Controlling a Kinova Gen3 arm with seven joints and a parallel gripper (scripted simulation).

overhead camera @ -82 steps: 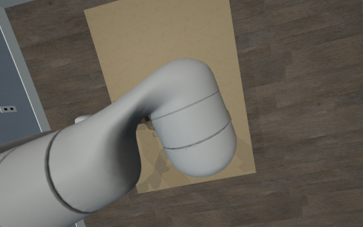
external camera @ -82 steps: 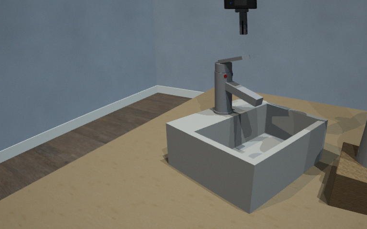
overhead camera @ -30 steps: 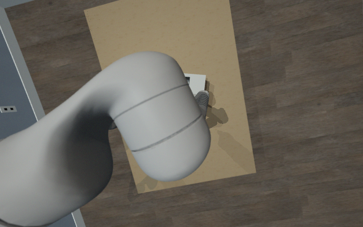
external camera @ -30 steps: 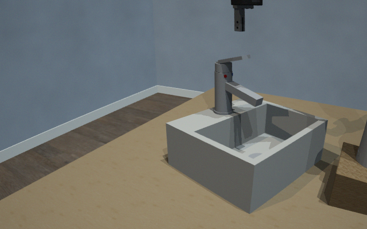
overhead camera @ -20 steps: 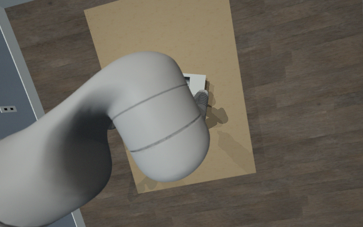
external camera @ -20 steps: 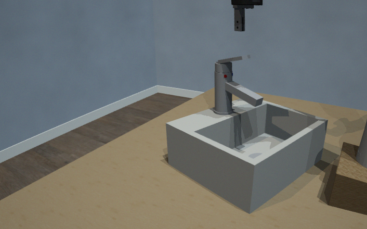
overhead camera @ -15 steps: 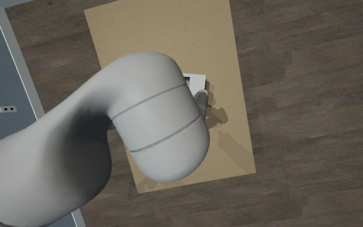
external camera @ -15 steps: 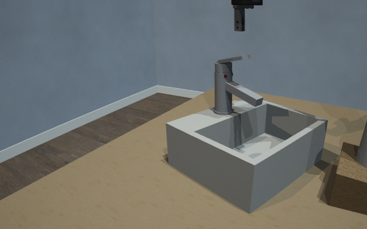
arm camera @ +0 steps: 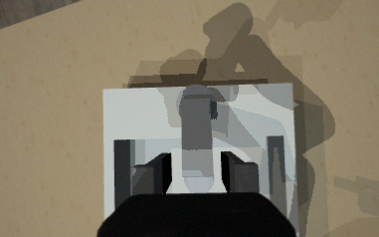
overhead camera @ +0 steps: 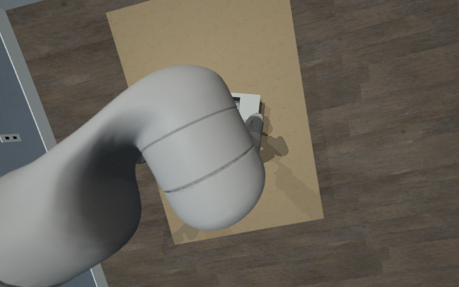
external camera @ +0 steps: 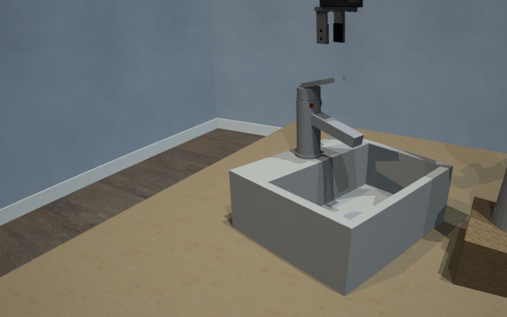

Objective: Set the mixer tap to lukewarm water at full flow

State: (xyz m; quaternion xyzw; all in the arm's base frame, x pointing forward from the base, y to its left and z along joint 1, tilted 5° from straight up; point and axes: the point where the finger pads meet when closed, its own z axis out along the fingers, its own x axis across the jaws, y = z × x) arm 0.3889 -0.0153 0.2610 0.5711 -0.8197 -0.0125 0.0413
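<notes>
The flat lever lies 20 mm ahead of my hand, 10 mm to the right of it and 90 mm below it. Round my hand: grey square sink 60 mm behind, 20 mm to the left, 330 mm below; grey mixer tap 40 mm ahead, 10 mm to the right, 140 mm below.
</notes>
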